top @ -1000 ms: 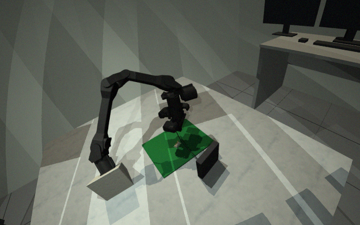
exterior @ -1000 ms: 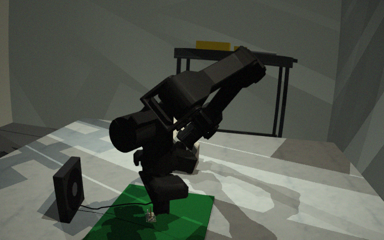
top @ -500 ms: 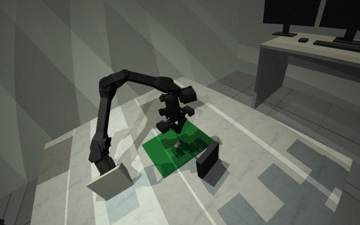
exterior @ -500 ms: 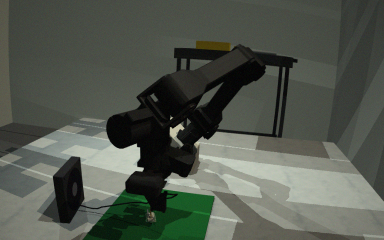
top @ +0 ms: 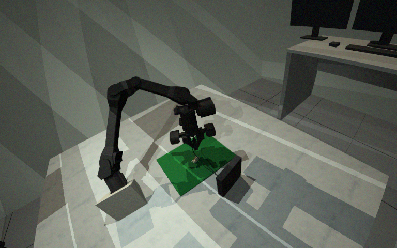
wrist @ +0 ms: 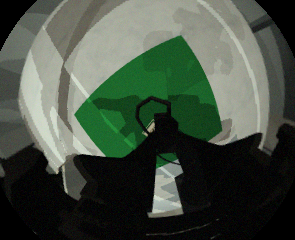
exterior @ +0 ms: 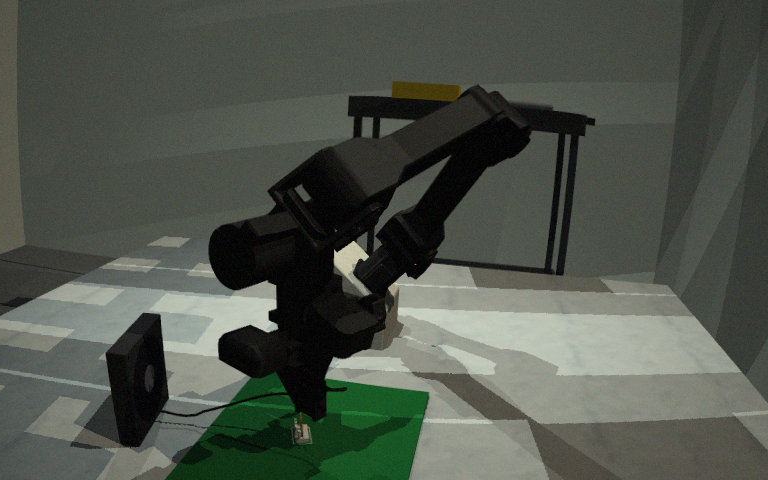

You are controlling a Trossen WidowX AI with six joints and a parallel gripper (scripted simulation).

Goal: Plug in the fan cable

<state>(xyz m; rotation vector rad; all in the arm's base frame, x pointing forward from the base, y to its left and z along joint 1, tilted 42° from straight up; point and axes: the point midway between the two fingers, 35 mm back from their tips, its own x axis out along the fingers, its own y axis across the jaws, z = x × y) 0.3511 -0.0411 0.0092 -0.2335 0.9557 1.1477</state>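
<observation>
Right now my gripper tip is 2 cm past the header, 1 cm to the left of it and 7 cm above it. Also, from my gripper tip: black fan: 1 cm behind, 20 cm to the right, 1 cm below; black plug: 1 cm to the left, 1 cm above; green board: 2 cm behind, 8 cm below.
</observation>
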